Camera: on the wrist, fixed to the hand. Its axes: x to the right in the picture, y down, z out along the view.
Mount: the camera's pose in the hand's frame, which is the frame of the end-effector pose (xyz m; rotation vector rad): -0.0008 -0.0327 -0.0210 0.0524 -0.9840 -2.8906
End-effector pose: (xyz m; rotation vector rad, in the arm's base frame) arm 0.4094 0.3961 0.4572 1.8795 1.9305 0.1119
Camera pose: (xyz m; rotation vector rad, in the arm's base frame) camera 0.3713 0.3981 0.4646 -1.6614 1.6327 -1.1849
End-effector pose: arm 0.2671 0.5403 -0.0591 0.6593 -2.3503 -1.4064
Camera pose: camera 0.2854 0.5119 -0.0784 -1.3947 -0.2686 0.5169
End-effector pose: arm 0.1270 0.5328 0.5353 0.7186 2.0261 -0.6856
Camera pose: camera 0.0931 0.5248 0.5526 -2.6000 0.5137 -1.6289
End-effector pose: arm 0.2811 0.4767 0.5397 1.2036 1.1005 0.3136
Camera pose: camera 0.2528 0.4757 0.5131 -1.0110 0.8257 -2.1462
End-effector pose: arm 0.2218 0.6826 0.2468 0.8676 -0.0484 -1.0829
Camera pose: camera 0.2060 0.6897 0.2120 0.2689 -0.2992 2.1661
